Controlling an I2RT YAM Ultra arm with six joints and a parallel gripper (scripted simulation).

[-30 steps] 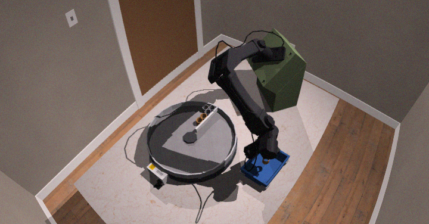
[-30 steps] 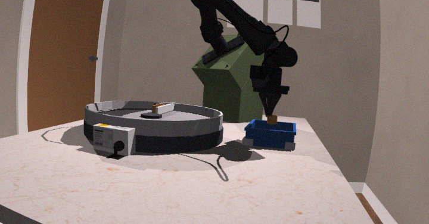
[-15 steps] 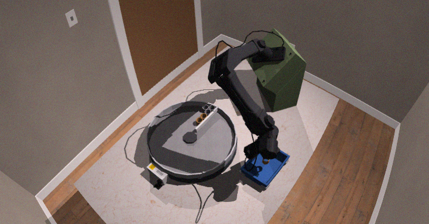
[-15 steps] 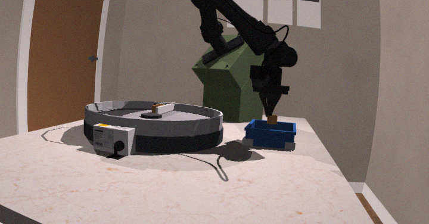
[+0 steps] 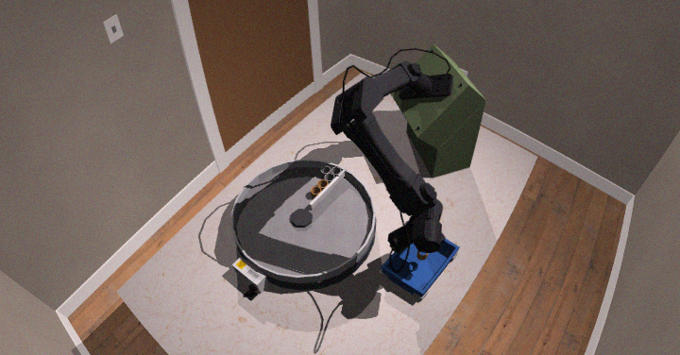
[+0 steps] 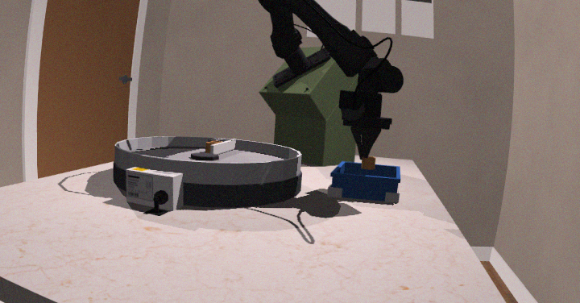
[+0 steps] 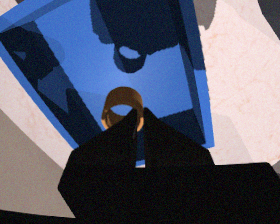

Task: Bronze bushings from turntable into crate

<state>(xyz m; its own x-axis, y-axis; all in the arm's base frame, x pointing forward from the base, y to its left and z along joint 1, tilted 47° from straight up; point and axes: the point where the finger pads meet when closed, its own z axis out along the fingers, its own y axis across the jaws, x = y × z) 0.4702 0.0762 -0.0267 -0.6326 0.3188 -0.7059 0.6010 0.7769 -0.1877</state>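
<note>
My gripper is now 1 cm short of the blue crate, 1 cm to the right of it and 5 cm above it. The rest, counted from my hand: grey turntable 3 cm behind, 35 cm to the right, 3 cm below.
</note>
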